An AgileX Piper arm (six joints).
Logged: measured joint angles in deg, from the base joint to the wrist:
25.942 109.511 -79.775 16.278 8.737 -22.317
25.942 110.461 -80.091 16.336 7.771 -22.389
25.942 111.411 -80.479 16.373 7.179 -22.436
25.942 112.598 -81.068 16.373 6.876 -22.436
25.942 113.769 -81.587 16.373 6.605 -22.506
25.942 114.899 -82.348 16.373 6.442 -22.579
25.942 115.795 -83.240 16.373 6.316 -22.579
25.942 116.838 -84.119 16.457 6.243 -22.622
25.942 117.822 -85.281 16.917 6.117 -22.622
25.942 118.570 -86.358 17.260 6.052 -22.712
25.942 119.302 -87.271 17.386 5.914 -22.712
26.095 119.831 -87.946 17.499 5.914 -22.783
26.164 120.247 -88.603 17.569 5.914 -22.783
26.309 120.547 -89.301 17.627 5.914 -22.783
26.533 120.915 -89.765 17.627 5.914 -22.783
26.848 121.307 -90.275 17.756 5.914 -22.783
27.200 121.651 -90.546 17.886 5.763 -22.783
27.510 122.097 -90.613 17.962 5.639 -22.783
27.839 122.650 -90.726 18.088 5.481 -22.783
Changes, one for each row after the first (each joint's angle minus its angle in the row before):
0.000 0.950 -0.316 0.058 -0.966 -0.072
0.000 0.950 -0.388 0.037 -0.592 -0.047
0.000 1.187 -0.589 0.000 -0.303 0.000
0.000 1.171 -0.519 0.000 -0.271 -0.070
0.000 1.130 -0.761 0.000 -0.163 -0.073
0.000 0.896 -0.892 0.000 -0.126 0.000
0.000 1.043 -0.879 0.084 -0.073 -0.043
0.000 0.984 -1.162 0.460 -0.126 0.000
0.000 0.748 -1.077 0.343 -0.065 -0.090
0.000 0.732 -0.913 0.126 -0.138 0.000
0.153 0.529 -0.675 0.113 0.000 -0.071
0.069 0.416 -0.657 0.070 0.000 0.000
0.145 0.300 -0.698 0.058 0.000 0.000
0.224 0.368 -0.464 0.000 0.000 0.000
0.315 0.392 -0.510 0.129 0.000 0.000
0.352 0.344 -0.271 0.130 -0.151 0.000
0.310 0.446 -0.067 0.076 -0.124 0.000
0.329 0.553 -0.113 0.126 -0.158 0.000

